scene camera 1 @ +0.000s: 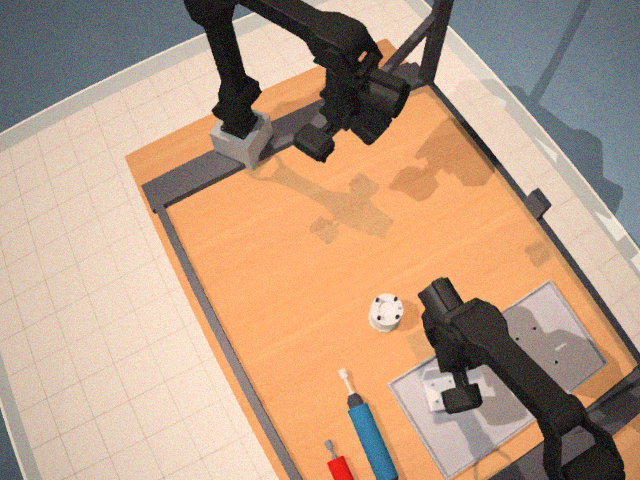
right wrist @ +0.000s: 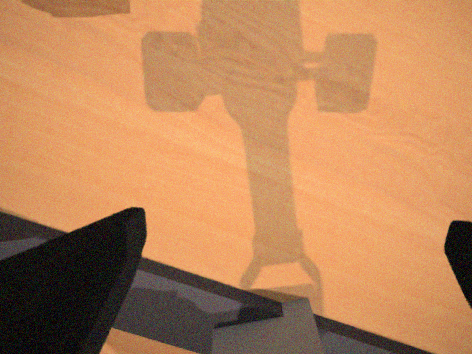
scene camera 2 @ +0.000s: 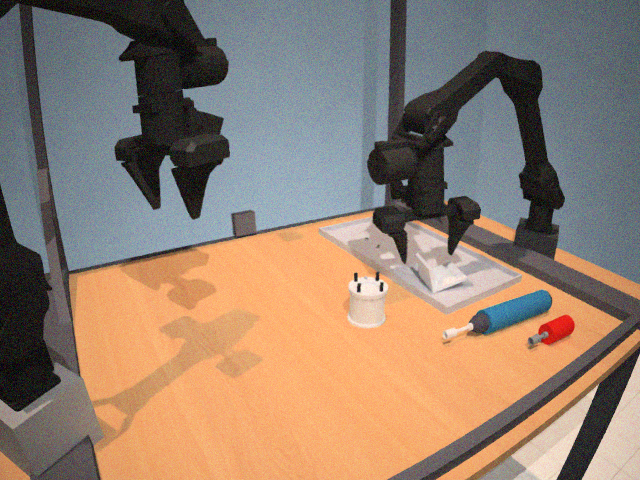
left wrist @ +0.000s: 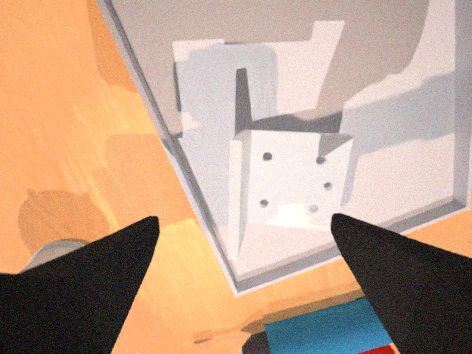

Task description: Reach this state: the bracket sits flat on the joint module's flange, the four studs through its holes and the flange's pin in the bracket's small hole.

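Where they show: left gripper, fingertip midpoint: (scene camera 1: 441, 369) (scene camera 2: 427, 258) (left wrist: 246, 222); right gripper, fingertip midpoint: (scene camera 1: 338, 146) (right wrist: 292, 227) (scene camera 2: 175, 213); left arm's base, origin of the base link: (scene camera 2: 538, 227); right arm's base, origin of the base link: (scene camera 1: 239, 124) (scene camera 2: 25, 385).
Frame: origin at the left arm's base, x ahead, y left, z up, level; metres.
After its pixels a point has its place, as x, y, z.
Note:
The white L-shaped bracket (scene camera 1: 438, 393) {0.277, -0.151, -0.038} (scene camera 2: 445, 279) {0.284, -0.150, -0.038} (left wrist: 295, 180) {0.266, -0.159, -0.037} lies in the grey tray (scene camera 1: 449, 449) {0.204, -0.068, -0.053} (scene camera 2: 496, 281) {0.213, -0.060, -0.054} (left wrist: 405, 180) {0.205, -0.074, -0.054}, its plate with holes facing up and its side wall standing up at the left in the left wrist view. The white round joint module (scene camera 1: 386, 312) {0.442, -0.233, -0.004} (scene camera 2: 367, 308) {0.470, -0.225, -0.022} (left wrist: 59, 246) {0.422, -0.257, -0.053} stands upright on the table beside the tray, four black studs pointing up from its flange; the pin is too small to make out clearly. My left gripper (scene camera 2: 428, 257) {0.299, -0.185, 0.003} (left wrist: 246, 222) {0.299, -0.185, 0.003} is open and empty, low over the bracket. My right gripper (scene camera 2: 175, 212) {0.660, -0.418, 0.158} (right wrist: 292, 227) {0.660, -0.418, 0.158} is open and empty, high above the table.
A blue-handled tool (scene camera 1: 372, 441) {0.345, -0.007, -0.017} (scene camera 2: 516, 311) {0.365, -0.003, -0.025} (left wrist: 325, 325) {0.346, -0.034, -0.032} and a red-handled tool (scene camera 1: 340, 467) {0.371, 0.063, -0.024} (scene camera 2: 557, 329) {0.385, 0.071, -0.028} (left wrist: 377, 350) {0.344, 0.065, -0.041} lie beside the tray. Small dark pieces and a small white piece (scene camera 1: 560, 347) {0.086, -0.361, -0.053} lie in the tray's other half. Dark frame rails (scene camera 1: 222, 330) {0.706, -0.043, -0.038} (scene camera 2: 516, 408) {0.584, 0.036, -0.038} edge the table.

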